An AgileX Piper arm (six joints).
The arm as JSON. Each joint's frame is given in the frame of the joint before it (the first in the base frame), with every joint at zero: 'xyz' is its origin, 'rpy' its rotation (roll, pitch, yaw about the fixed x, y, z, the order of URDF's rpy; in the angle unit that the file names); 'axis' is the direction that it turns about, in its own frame. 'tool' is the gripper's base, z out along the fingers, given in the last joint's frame.
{
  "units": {
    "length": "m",
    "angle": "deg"
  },
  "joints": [
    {
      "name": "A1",
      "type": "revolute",
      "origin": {
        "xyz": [
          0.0,
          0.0,
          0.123
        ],
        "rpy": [
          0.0,
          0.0,
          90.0
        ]
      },
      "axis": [
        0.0,
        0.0,
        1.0
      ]
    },
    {
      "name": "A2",
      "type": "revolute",
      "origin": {
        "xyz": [
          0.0,
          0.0,
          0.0
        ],
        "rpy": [
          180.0,
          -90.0,
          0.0
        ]
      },
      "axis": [
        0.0,
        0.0,
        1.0
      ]
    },
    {
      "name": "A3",
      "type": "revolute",
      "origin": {
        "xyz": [
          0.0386,
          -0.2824,
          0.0
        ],
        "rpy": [
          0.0,
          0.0,
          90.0
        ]
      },
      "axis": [
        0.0,
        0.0,
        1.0
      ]
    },
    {
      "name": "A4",
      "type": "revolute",
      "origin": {
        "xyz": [
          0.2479,
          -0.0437,
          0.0
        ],
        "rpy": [
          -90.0,
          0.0,
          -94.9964
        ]
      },
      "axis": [
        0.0,
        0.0,
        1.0
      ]
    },
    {
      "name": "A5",
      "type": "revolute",
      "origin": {
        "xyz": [
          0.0,
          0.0,
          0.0
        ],
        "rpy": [
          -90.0,
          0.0,
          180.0
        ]
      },
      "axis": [
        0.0,
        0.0,
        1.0
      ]
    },
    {
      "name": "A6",
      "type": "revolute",
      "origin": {
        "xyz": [
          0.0,
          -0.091,
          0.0
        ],
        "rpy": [
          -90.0,
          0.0,
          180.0
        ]
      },
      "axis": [
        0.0,
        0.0,
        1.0
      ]
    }
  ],
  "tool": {
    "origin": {
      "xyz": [
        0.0,
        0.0,
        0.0
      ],
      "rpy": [
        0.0,
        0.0,
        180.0
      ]
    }
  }
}
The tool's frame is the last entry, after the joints.
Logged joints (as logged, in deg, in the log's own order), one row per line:
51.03 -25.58 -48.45 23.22 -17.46 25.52
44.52 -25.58 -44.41 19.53 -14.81 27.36
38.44 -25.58 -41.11 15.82 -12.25 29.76
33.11 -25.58 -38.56 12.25 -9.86 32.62
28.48 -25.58 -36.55 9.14 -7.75 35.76
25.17 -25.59 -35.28 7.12 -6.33 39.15
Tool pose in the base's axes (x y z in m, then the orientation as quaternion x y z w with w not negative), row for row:
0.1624 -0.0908 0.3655 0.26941 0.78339 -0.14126 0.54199
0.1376 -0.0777 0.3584 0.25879 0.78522 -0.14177 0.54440
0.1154 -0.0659 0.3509 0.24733 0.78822 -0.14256 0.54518
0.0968 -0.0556 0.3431 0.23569 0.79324 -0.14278 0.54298
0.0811 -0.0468 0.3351 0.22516 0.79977 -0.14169 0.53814
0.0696 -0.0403 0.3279 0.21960 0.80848 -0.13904 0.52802
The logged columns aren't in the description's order. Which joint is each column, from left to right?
Columns, left to right: A2, A1, A3, A6, A4, A5.
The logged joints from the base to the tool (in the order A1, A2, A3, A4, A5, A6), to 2 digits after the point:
-25.58 51.03 -48.45 -17.46 25.52 23.22
-25.58 44.52 -44.41 -14.81 27.36 19.53
-25.58 38.44 -41.11 -12.25 29.76 15.82
-25.58 33.11 -38.56 -9.86 32.62 12.25
-25.58 28.48 -36.55 -7.75 35.76 9.14
-25.59 25.17 -35.28 -6.33 39.15 7.12

